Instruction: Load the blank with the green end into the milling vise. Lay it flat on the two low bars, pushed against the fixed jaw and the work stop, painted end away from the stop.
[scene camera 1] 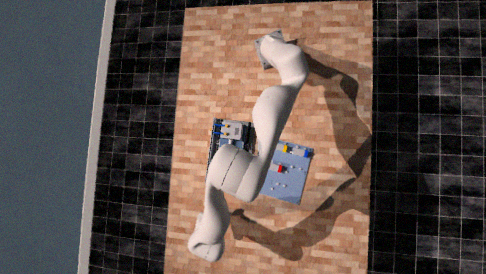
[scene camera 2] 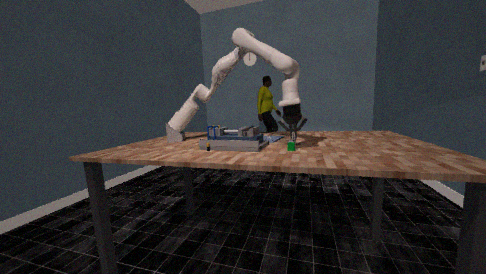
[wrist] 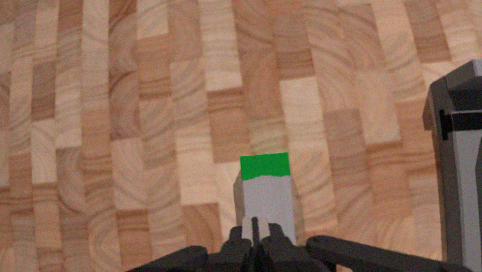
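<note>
The blank with the green end (scene camera 2: 291, 146) (wrist: 268, 195) lies on the wooden table. In the wrist view its green end points away from my gripper and its plain grey part runs back under the fingers. My gripper (scene camera 2: 293, 138) (wrist: 256, 232) is shut and empty, with its fingertips over the grey part of the blank; I cannot tell whether they touch it. The milling vise (scene camera 1: 233, 131) (scene camera 2: 232, 144) (wrist: 462, 200) stands beside the blank, at the right edge in the wrist view. The arm hides part of the vise in scene camera 1, and the low bars cannot be made out.
A blue board (scene camera 1: 296, 188) (scene camera 2: 274, 139) lies near the vise and bears blanks with a yellow end (scene camera 1: 285, 148), a blue end (scene camera 1: 306, 153) and a red end (scene camera 1: 280, 168), among small pegs. A small black and yellow part (scene camera 2: 208, 147) shows at the vise's base. A person (scene camera 2: 266, 102) stands behind the table.
</note>
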